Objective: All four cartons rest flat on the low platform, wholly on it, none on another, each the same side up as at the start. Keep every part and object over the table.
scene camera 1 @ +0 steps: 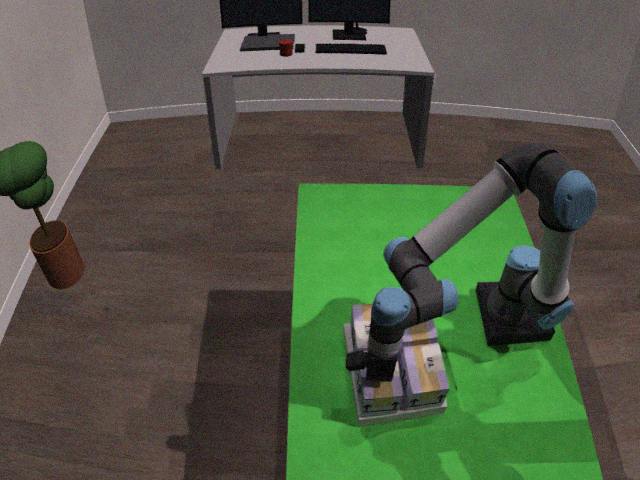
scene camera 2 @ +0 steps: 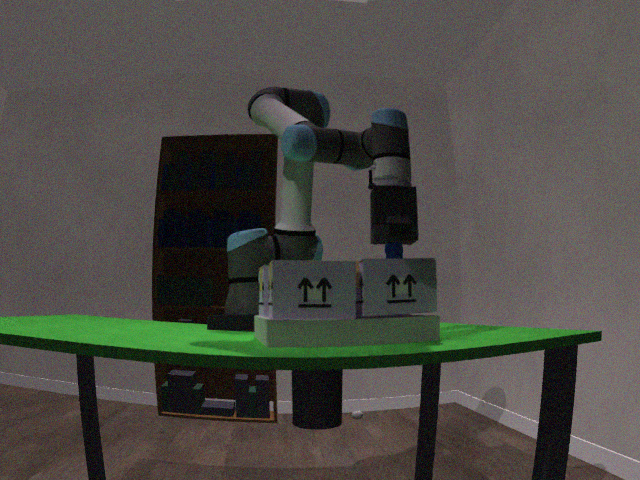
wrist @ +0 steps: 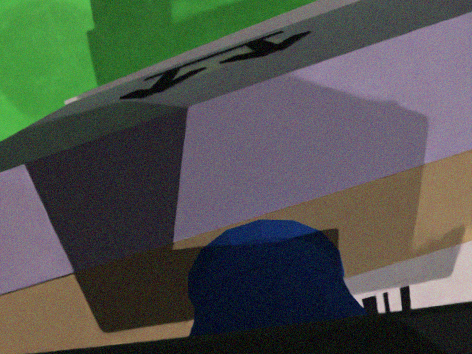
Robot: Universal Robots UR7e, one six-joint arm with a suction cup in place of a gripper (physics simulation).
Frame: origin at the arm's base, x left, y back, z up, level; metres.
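Seen in the pictures: hand at its tool point: (scene camera 2: 394, 267) (wrist: 263, 253); arm's base at its link origin: (scene camera 1: 508, 307) (scene camera 2: 251, 314).
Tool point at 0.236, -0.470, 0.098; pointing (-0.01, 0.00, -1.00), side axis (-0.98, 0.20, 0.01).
Note:
Pixels of each thing's middle, then the offset from my tool point to it, as dx, dy, dz. "spot": a spot on its surface instead. Level surfaces: height alone.
- low platform at the middle of its body: (scene camera 2: 341, 329) (scene camera 1: 393, 368) -0.086, +0.067, -0.118
- front-left carton at the middle of its body: (wrist: 256, 194) (scene camera 2: 392, 288) (scene camera 1: 377, 383) -0.001, +0.003, -0.039
- back-left carton at a spot on its surface: (scene camera 1: 360, 338) spot: -0.118, -0.030, +0.008
- back-right carton at the middle of its body: (scene camera 1: 412, 329) -0.165, +0.127, -0.043
- green table top at its surface level: dz -0.142
The low platform (scene camera 1: 403, 415) (scene camera 2: 346, 333) carries the cartons in two rows. My gripper (scene camera 1: 381, 376) (scene camera 2: 393, 256) (wrist: 267, 280), a blue suction cup, presses on the top of the front-left carton (scene camera 1: 382, 397) (scene camera 2: 424, 294) (wrist: 300, 160) and holds it. In scene camera 2 this carton's lower edge looks slightly higher than its neighbour's; any gap is too small to judge. The front-right carton (scene camera 1: 422, 379) (scene camera 2: 338, 279) rests upright beside it. The back-left carton (scene camera 1: 360, 338) and back-right carton (scene camera 1: 423, 332) stand behind, partly hidden by the arm. Both front cartons' arrows point up.
The green table top (scene camera 1: 330, 232) (scene camera 2: 129, 333) lies around the platform. The arm's dark base (scene camera 1: 516, 335) (scene camera 2: 230, 322) stands beyond the right-hand cartons. A desk (scene camera 1: 320, 62), a potted plant (scene camera 1: 57, 255) and a bookshelf (scene camera 2: 158, 222) stand away from the table.

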